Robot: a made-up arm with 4 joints.
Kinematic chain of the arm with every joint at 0, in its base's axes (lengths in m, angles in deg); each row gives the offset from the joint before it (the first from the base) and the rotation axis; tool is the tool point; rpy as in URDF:
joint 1: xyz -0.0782 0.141 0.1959 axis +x
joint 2: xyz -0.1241 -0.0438 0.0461 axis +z
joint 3: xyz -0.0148 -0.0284 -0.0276 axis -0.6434 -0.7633 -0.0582
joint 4: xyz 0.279 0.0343 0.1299 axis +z
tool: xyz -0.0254 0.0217 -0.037 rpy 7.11 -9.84 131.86
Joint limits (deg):
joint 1: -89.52..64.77
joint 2: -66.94..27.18
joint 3: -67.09..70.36
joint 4: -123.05..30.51
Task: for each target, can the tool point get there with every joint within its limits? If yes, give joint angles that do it. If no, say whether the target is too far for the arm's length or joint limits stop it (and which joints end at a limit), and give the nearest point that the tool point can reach.
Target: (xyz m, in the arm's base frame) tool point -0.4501 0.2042 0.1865
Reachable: no: joint limits stop it (at a limit: joint 2, joint 3, joint 4) | nearest point -0.1832 0.3745 0.1612 | short by 0.318 m
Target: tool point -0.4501 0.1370 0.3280
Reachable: no: joint limits stop it (at a limit: joint 2, joint 3, joint 4) | nearest point -0.1832 0.1339 0.4318 | short by 0.286 m
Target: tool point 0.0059 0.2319 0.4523
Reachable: yes | joints -73.80 -48.55 14.43 -106.25
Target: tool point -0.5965 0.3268 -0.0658
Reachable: no: too far | nearest point -0.1792 0.3485 0.0703 | short by 0.439 m
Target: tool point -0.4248 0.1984 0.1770
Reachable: no: joint limits stop it (at a limit: joint 2, joint 3, joint 4) | nearest point -0.1832 0.3652 0.1221 | short by 0.299 m
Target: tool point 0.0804 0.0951 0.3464
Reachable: yes | joints -16.17 -14.35 5.95 -106.48
